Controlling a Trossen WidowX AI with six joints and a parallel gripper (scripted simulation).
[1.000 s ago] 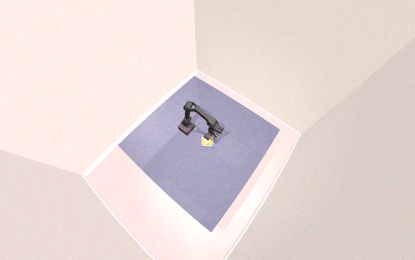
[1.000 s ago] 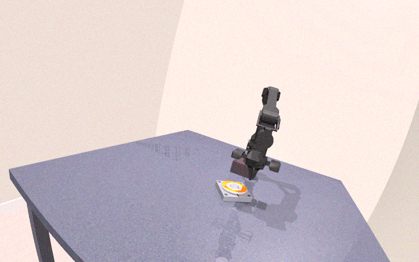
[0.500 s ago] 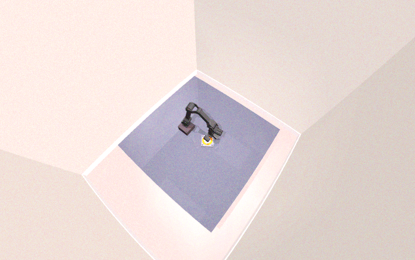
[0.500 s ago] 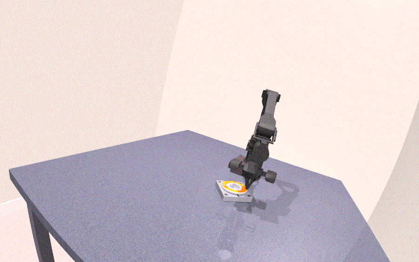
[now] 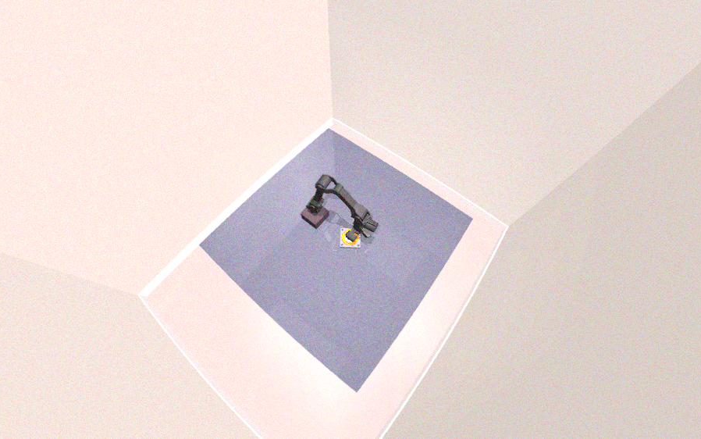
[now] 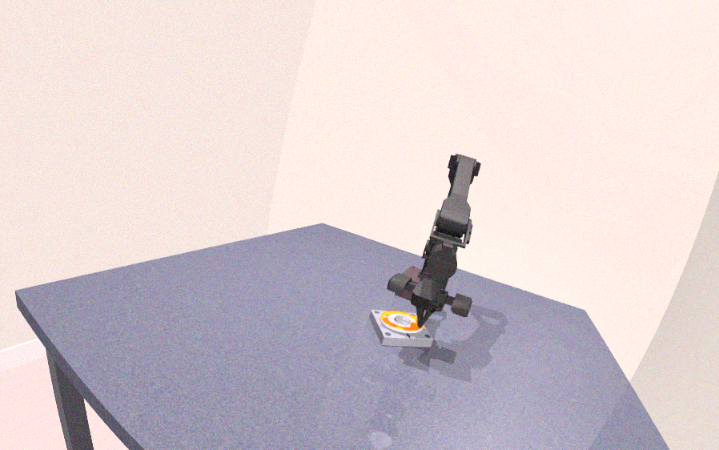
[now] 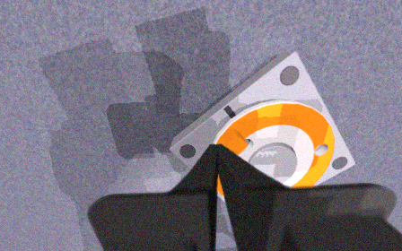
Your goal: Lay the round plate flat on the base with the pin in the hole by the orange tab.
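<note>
My gripper tip is 1 cm past the round plate, 3 cm to the left of it and 1 cm above it.
</note>
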